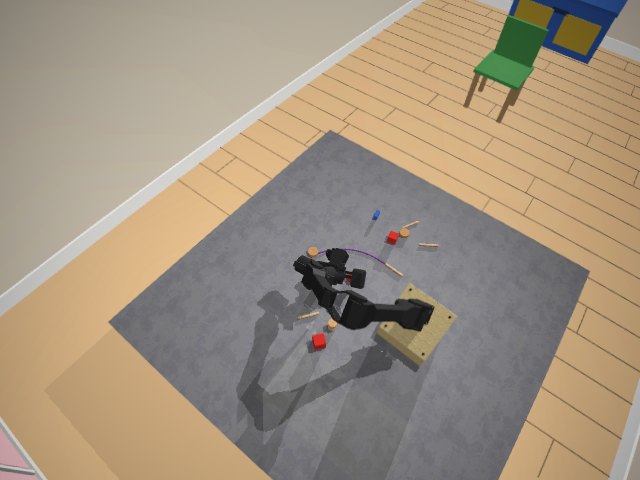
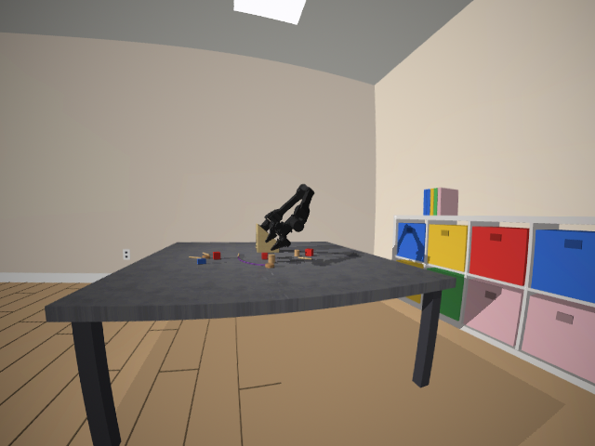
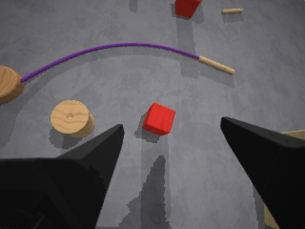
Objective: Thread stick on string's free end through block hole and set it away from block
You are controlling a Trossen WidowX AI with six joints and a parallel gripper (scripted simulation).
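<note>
Right now my gripper tip is 5 cm above the red wooden block and 2 cm to the left of it. Also, from my gripper tip: round wooden button (18 cm ahead, 6 cm below, 4 cm to the right); then wooden cylinder (9 cm ahead, 5 cm below, 1 cm to the right); then stick on the string (14 cm to the right, 11 cm behind, 6 cm below).
</note>
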